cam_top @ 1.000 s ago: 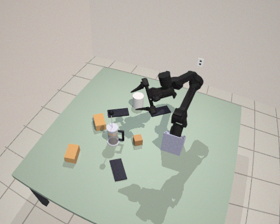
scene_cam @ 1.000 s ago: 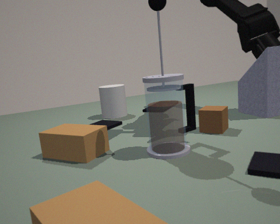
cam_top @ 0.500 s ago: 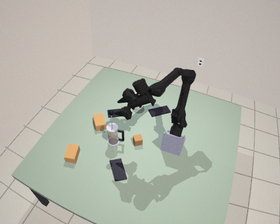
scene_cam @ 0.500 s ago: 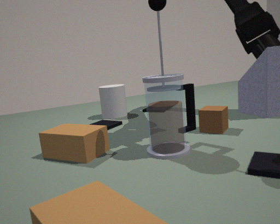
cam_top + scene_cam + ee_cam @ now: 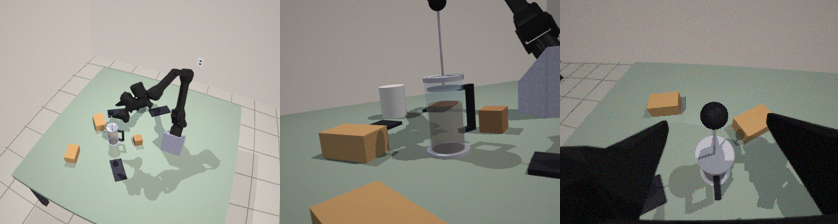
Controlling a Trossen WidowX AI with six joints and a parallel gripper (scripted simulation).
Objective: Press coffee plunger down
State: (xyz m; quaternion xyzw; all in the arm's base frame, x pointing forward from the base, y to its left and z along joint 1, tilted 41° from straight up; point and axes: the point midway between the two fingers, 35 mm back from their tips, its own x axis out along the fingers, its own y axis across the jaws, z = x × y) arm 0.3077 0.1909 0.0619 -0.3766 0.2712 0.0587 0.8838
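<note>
The coffee press is 15 cm below my gripper tip.
</note>
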